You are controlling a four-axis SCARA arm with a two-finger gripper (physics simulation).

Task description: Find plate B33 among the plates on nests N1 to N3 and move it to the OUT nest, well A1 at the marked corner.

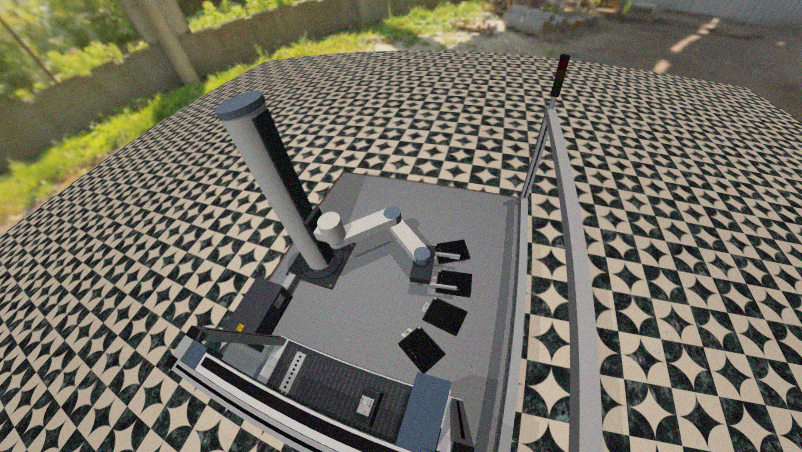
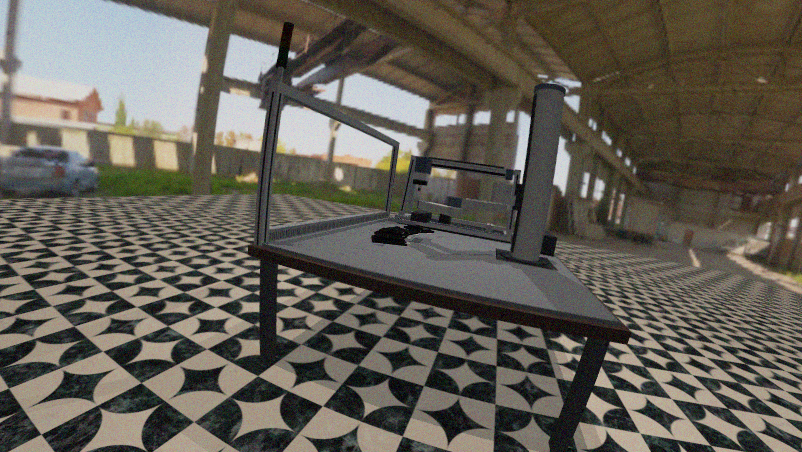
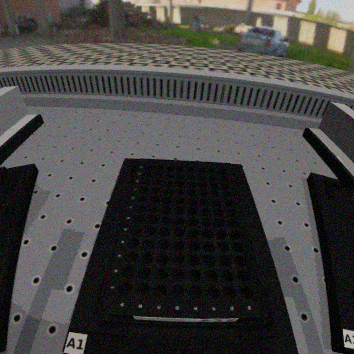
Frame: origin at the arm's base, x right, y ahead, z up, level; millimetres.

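Seen in the pictures: gripper, fingertip midpoint: (image 1: 458, 271) (image 2: 391, 217) (image 3: 174, 105); arm's base, origin of the base link: (image 1: 321, 260) (image 2: 523, 261).
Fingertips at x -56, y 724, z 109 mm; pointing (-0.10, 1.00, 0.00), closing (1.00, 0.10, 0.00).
Note:
Pixels of each thing's top centre, then the offset from my fingertips to it. "spot": a spot on its surface instead. Level surfaces: height alone.
- plate, middle of its top: (image 3: 185, 215) (image 1: 454, 281) (image 2: 392, 230) dy -11, dx +12, dz -70 mm
- black nest, middle of its top: (image 3: 184, 222) (image 1: 454, 282) dy -11, dx +12, dz -79 mm
- third nest, middle of its top: (image 1: 445, 314) (image 2: 402, 228) dy -16, dx +183, dz -79 mm
- fourth nest, surface spot: (image 1: 421, 349) spot: dy -75, dx +356, dz -82 mm
- table, its level: dz -96 mm
- slotted strip, surface spot: (image 3: 175, 89) spot: dy +279, dx -30, dz -80 mm
- frame with a signal light, surface spot: (image 2: 285, 44) spot: dy +285, dx -662, dz +656 mm
- dark box, surface spot: (image 1: 258, 306) spot: dy -819, dx +437, dz +18 mm
My gripper (image 1: 457, 272) (image 3: 174, 105) is open and empty, low over the nest row, its fingers wide apart on either side of a dark plate. That plate (image 3: 185, 240) has rows of wells and lies flat on a black nest (image 3: 175, 342), whose white A1 tag marks the near left corner. A thin pale strip shows on the plate's near side; no plate name is readable. Neighbouring black nests stand to the left (image 3: 12, 240) and right (image 3: 335, 260), partly cut off. Further along the row are a third nest (image 1: 444, 316) and a fourth nest (image 1: 421, 349). Nest name labels do not show.
The arm's column (image 1: 280, 185) (image 2: 539, 174) stands on the table (image 2: 438, 275). A slotted strip (image 3: 175, 89) runs along the table edge beyond the nests. A frame with a signal light (image 1: 559, 75) (image 2: 285, 44) rises there. A framed machine (image 1: 331, 387) stands at the table's end, near a dark box (image 1: 258, 306).

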